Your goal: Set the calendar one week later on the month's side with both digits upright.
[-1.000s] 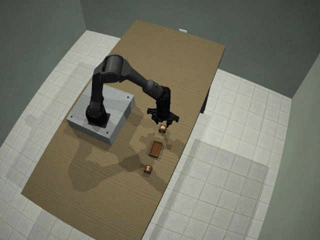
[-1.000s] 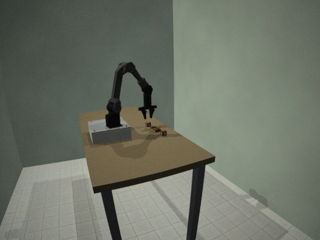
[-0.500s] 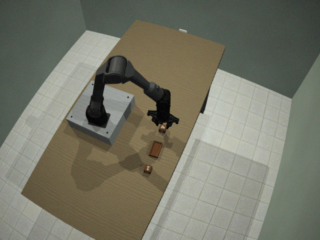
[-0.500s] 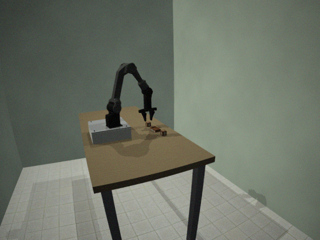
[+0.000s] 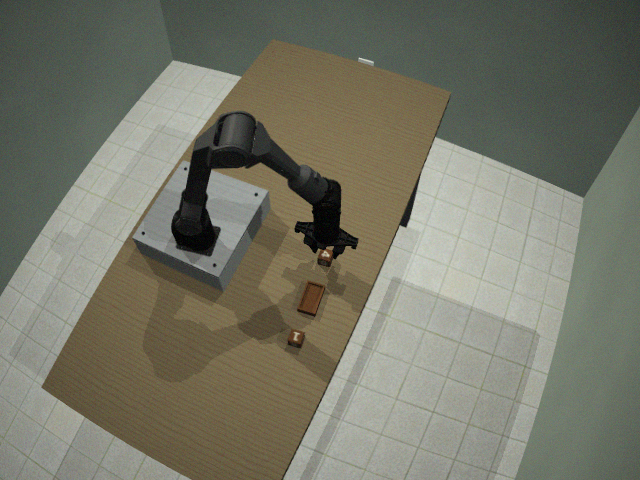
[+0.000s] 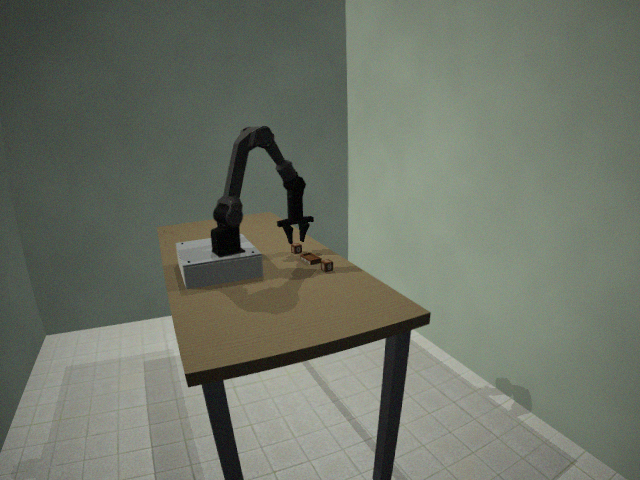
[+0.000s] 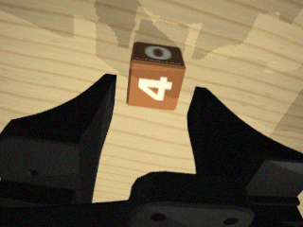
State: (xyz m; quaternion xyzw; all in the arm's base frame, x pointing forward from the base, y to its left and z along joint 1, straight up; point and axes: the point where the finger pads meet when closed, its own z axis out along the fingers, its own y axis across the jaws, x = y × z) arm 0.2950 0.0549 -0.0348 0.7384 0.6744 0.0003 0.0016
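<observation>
My gripper is now 3 cm above the cube. From my hand the other things lie so: brown tray (11 cm to the right, 4 cm below, 1 cm behind).
</observation>
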